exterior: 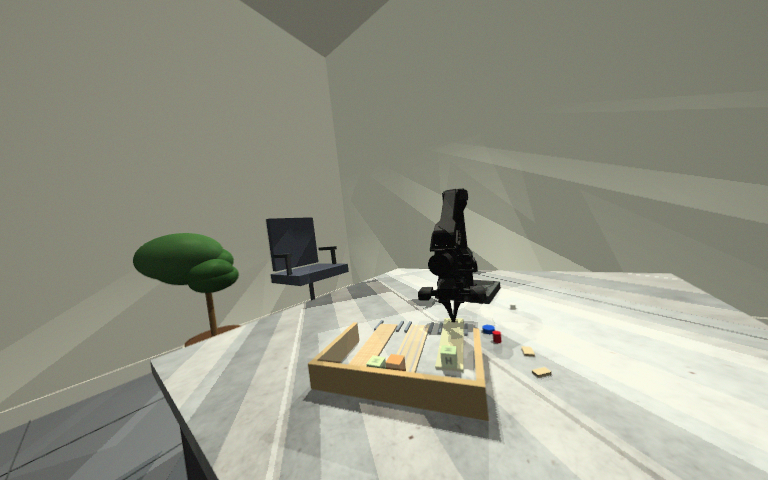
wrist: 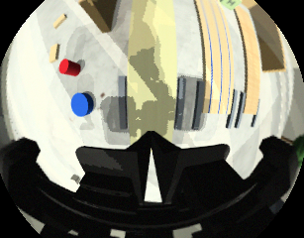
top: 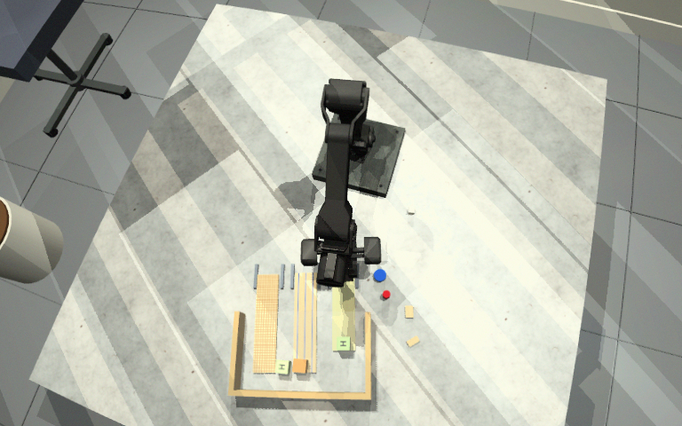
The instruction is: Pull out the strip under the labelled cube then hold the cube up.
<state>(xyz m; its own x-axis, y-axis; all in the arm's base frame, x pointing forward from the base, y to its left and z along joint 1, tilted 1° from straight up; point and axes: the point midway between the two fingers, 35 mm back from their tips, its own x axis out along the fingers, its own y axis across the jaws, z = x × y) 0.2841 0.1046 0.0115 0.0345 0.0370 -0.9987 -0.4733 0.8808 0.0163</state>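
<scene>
Now: the pale yellow strip 8 cm ahead of my gripper tip and 4 cm to the left of it. From my gripper tip the other things lie so: red cylinder (3 cm ahead, 13 cm to the left, 1 cm above); blue disc (1 cm behind, 10 cm to the left).
</scene>
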